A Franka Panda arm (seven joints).
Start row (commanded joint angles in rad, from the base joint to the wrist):
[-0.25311 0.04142 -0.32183 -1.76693 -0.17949 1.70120 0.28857]
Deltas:
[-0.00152 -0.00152 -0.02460 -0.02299 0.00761 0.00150 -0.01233]
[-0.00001 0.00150 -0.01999 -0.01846 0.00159 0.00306 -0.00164]
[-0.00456 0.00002 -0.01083 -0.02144 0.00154 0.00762 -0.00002]
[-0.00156 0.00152 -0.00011 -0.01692 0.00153 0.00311 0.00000]
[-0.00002 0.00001 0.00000 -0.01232 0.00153 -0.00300 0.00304]
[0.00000 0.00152 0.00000 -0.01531 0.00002 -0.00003 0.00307]
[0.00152 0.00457 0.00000 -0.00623 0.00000 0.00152 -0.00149]
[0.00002 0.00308 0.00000 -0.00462 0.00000 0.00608 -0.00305]
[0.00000 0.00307 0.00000 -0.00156 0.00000 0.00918 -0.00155]
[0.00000 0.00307 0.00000 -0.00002 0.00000 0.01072 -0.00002]
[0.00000 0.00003 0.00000 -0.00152 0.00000 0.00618 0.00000]
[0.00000 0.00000 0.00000 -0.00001 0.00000 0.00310 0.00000]
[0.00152 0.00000 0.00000 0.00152 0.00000 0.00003 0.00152]
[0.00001 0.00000 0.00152 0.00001 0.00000 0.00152 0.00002]
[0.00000 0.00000 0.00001 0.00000 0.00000 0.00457 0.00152]
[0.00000 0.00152 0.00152 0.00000 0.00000 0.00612 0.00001]
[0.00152 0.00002 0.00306 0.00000 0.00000 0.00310 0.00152]
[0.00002 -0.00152 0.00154 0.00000 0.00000 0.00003 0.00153]
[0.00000 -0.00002 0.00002 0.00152 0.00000 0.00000 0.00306]
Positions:
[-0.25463 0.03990 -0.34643 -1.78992 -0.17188 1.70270 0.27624]
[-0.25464 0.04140 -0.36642 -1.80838 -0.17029 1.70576 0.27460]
[-0.25920 0.04142 -0.37725 -1.82982 -0.16875 1.71338 0.27458]
[-0.26076 0.04294 -0.37736 -1.84674 -0.16722 1.71649 0.27458]
[-0.26078 0.04295 -0.37736 -1.85906 -0.16569 1.71349 0.27762]
[-0.26078 0.04447 -0.37736 -1.87437 -0.16567 1.71346 0.28069]
[-0.25926 0.04904 -0.37736 -1.88060 -0.16567 1.71498 0.27920]
[-0.25924 0.05212 -0.37736 -1.88522 -0.16567 1.72106 0.27615]
[-0.25924 0.05519 -0.37736 -1.88678 -0.16567 1.73024 0.27460]
[-0.25924 0.05826 -0.37736 -1.88680 -0.16567 1.74096 0.27458]
[-0.25924 0.05829 -0.37736 -1.88832 -0.16567 1.74714 0.27458]
[-0.25924 0.05829 -0.37736 -1.88833 -0.16567 1.75024 0.27458]
[-0.25772 0.05829 -0.37736 -1.88681 -0.16567 1.75027 0.27610]
[-0.25771 0.05829 -0.37584 -1.88680 -0.16567 1.75179 0.27612]
[-0.25771 0.05829 -0.37583 -1.88680 -0.16567 1.75636 0.27764]
[-0.25771 0.05981 -0.37431 -1.88680 -0.16567 1.76248 0.27765]
[-0.25619 0.05983 -0.37125 -1.88680 -0.16567 1.76558 0.27917]
[-0.25617 0.05831 -0.36971 -1.88680 -0.16567 1.76561 0.28070]
[-0.25617 0.05829 -0.36969 -1.88528 -0.16567 1.76561 0.28376]

